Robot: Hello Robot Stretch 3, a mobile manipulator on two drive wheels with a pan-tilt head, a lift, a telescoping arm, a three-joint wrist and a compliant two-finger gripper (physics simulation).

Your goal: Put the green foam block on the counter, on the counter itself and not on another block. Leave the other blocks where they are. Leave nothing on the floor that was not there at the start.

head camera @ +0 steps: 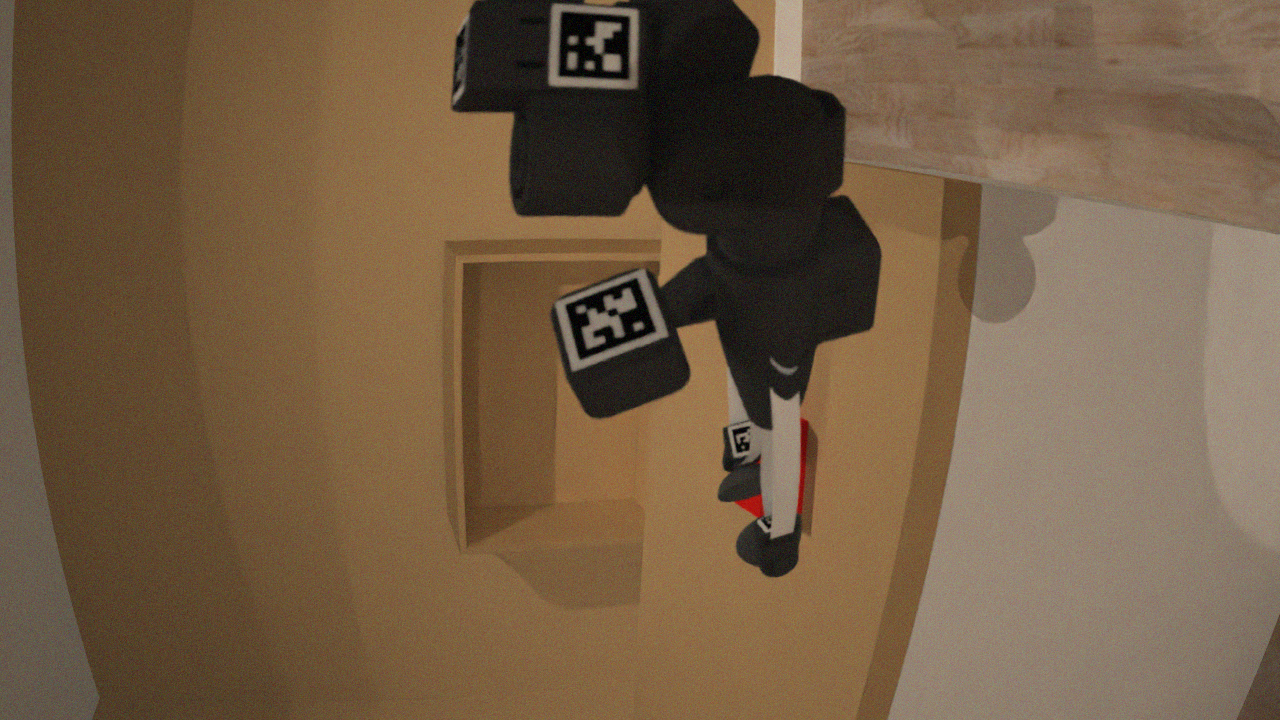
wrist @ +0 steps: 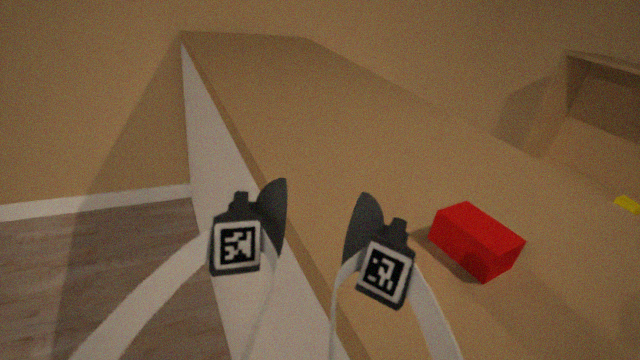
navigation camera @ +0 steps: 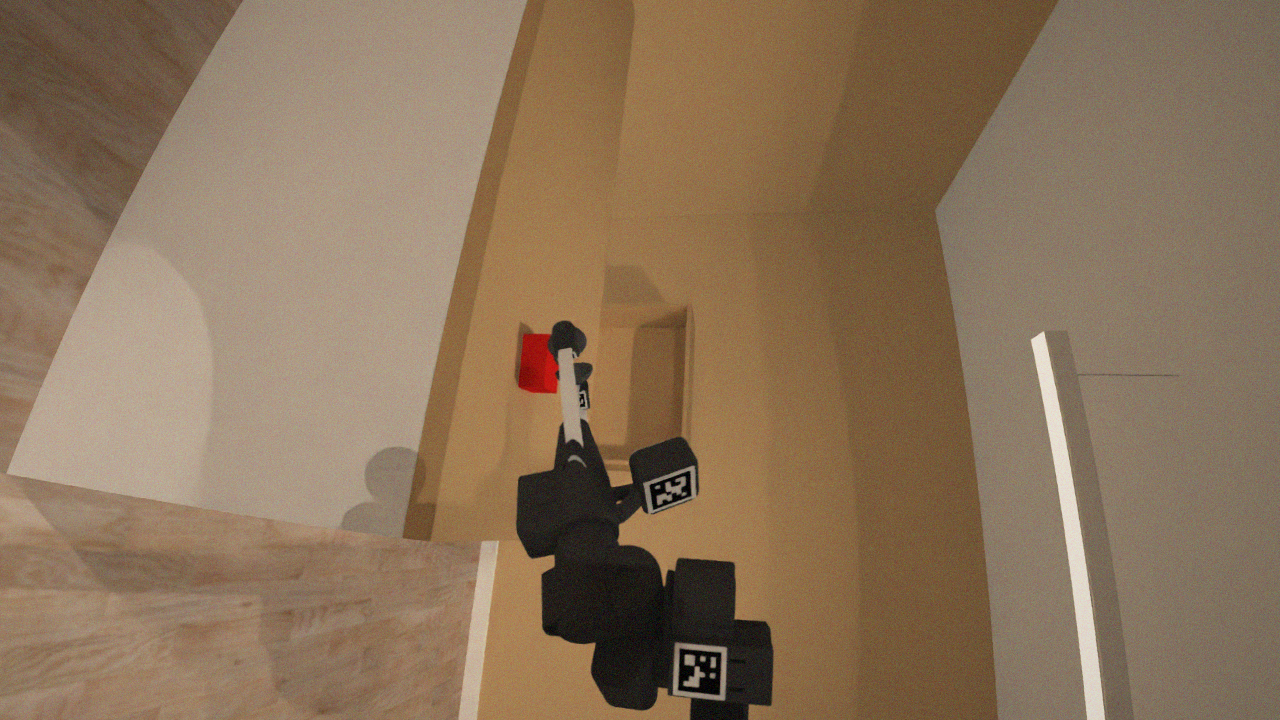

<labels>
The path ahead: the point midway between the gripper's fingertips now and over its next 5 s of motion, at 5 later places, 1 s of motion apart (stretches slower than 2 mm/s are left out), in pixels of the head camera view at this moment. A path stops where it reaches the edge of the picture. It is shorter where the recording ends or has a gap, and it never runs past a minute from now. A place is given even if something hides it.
My gripper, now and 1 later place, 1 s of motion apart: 758,529; 882,682
</labels>
